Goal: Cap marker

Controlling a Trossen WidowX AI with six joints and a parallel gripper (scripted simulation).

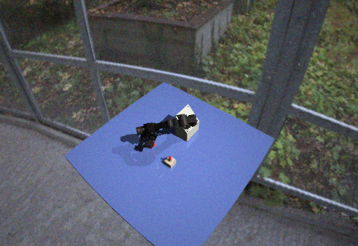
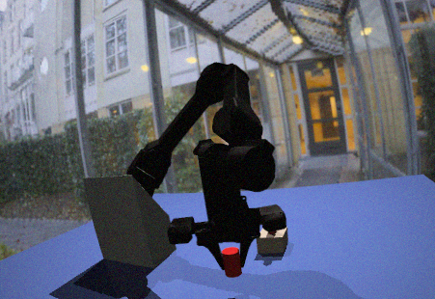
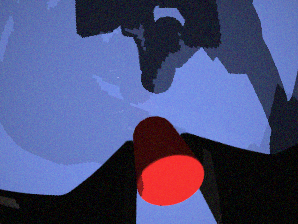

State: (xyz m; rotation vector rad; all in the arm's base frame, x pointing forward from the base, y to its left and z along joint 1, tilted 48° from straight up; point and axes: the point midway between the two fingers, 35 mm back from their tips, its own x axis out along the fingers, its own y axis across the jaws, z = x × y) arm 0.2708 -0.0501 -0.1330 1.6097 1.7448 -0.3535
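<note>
Right now the tan holder block is 4 cm ahead of my gripper tip, 19 cm to the left of it and 3 cm below it. From my gripper tip the other things lie so: red marker cap 1 cm above.
</note>
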